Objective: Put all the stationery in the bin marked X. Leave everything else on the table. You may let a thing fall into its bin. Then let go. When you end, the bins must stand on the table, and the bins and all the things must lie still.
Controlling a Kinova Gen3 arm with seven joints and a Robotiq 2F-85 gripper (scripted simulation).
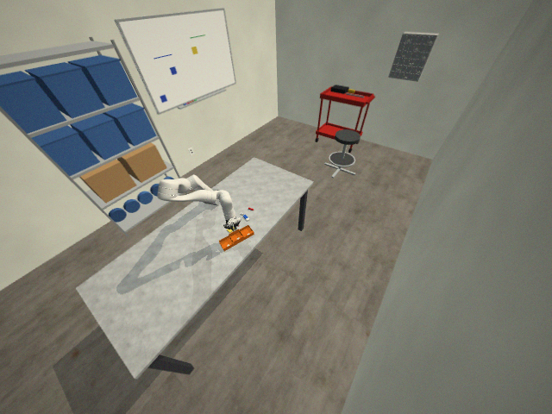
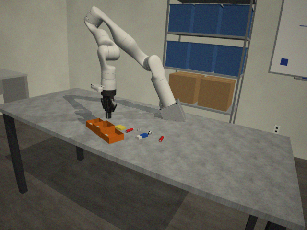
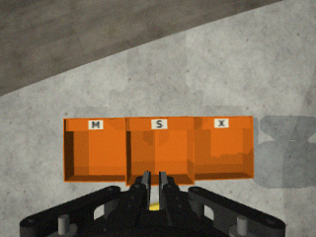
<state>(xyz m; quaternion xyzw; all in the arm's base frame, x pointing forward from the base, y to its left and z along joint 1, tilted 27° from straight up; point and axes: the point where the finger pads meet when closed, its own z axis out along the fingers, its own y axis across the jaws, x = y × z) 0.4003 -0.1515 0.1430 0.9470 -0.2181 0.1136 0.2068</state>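
Right now the grey sharpener-like piece is 20 cm to the left of my hand, 9 cm below it and 8 cm behind it. The rest, counted from my hand: orange bins 7 cm below, 2 cm to the right, 2 cm ahead; nut 13 cm to the left, 10 cm behind, 9 cm below; yellow block 9 cm below, 7 cm behind, 3 cm to the left.
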